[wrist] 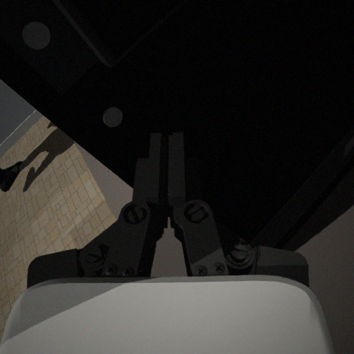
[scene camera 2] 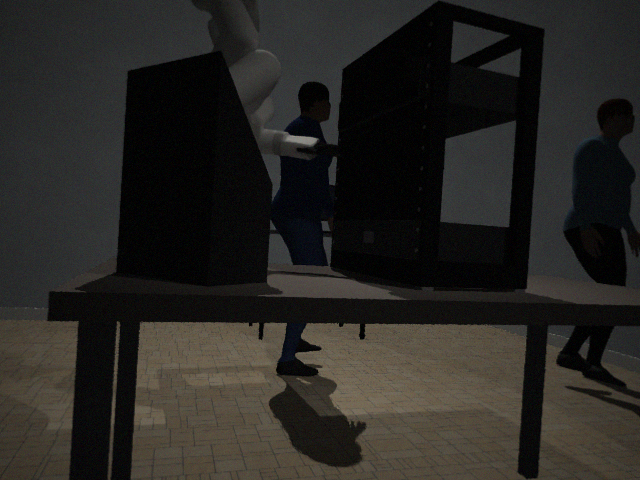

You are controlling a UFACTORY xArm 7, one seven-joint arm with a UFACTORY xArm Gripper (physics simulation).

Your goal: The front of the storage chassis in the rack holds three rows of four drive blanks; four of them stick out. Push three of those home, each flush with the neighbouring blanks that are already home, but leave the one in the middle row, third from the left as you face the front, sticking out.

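Where they show: gripper, fingertip midpoint: [scene camera 2: 338,151]; arm's base, origin of the base link: [scene camera 2: 186,119].
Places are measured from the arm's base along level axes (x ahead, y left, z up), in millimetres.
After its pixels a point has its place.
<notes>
The rack [scene camera 2: 433,155] {x 523, y 58, z -39 mm} stands on the table in scene camera 2, seen from its side and back right. The front of the storage chassis is very dark, and the separate drive blanks cannot be made out in either view. My gripper [scene camera 2: 337,150] {x 299, y 478, z 32 mm} [wrist: 168,151] is shut with nothing between its fingers. In scene camera 2 its fingertips are at the left, front edge of the rack, at about mid height. In the wrist view the fingertips point at the black front; whether they touch it cannot be told.
A tall black box with a sloped side [scene camera 2: 170,175] {x 6, y -86, z -127 mm} stands on the table [scene camera 2: 330,310] {x 335, y -180, z -350 mm} left of the rack, near the arm. A person in blue [scene camera 2: 305,191] stands behind the table, and a person in teal [scene camera 2: 602,175] stands at the right. Round studs [wrist: 113,117] show on the rack post.
</notes>
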